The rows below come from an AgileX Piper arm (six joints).
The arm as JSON. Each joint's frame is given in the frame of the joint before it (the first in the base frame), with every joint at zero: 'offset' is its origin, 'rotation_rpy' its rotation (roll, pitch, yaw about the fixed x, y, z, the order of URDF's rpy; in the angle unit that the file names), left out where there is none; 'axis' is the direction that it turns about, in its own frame. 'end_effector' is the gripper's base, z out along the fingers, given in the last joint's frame.
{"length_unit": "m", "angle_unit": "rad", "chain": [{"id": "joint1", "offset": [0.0, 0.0, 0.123], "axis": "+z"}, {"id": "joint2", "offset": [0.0, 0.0, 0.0], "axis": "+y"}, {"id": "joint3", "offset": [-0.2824, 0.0, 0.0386], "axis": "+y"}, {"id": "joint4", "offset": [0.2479, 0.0, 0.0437], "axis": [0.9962, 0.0, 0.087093]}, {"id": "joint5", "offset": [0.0, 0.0, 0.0], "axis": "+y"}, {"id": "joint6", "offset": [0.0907, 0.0, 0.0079], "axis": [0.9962, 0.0, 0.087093]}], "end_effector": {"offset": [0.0, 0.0, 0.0], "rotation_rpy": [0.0, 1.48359, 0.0]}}
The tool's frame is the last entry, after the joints.
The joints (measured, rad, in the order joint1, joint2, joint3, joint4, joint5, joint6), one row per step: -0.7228 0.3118 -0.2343 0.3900 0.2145 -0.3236; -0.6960 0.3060 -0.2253 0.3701 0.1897 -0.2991; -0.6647 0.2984 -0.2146 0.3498 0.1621 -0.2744; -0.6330 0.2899 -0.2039 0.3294 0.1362 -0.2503; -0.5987 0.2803 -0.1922 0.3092 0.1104 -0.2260; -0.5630 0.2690 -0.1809 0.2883 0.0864 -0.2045; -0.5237 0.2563 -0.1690 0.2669 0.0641 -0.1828; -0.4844 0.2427 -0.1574 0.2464 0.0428 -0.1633; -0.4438 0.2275 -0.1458 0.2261 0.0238 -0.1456; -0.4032 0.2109 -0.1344 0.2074 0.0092 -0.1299; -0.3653 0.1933 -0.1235 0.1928 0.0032 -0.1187
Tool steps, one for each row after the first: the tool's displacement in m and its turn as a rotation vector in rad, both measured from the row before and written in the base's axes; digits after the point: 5 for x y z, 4 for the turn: 0.00036 0.00108 -0.00066 -0.0085 -0.0164 0.0131; 0.00038 0.00149 -0.00081 -0.0102 -0.0191 0.0176; 0.00031 0.00171 -0.00084 -0.0099 -0.0188 0.0197; 0.00030 0.00203 -0.00107 -0.0092 -0.0198 0.0234; 0.00015 0.00234 -0.00093 -0.0118 -0.0189 0.0266; 0.00010 0.00275 -0.00116 -0.0111 -0.0188 0.0316; -0.00007 0.00285 -0.00106 -0.0117 -0.0191 0.0329; -0.00028 0.00307 -0.00114 -0.0121 -0.0185 0.0356; -0.00050 0.00319 -0.00137 -0.0107 -0.0165 0.0372; -0.00072 0.00313 -0.00191 -0.0078 -0.0104 0.0366
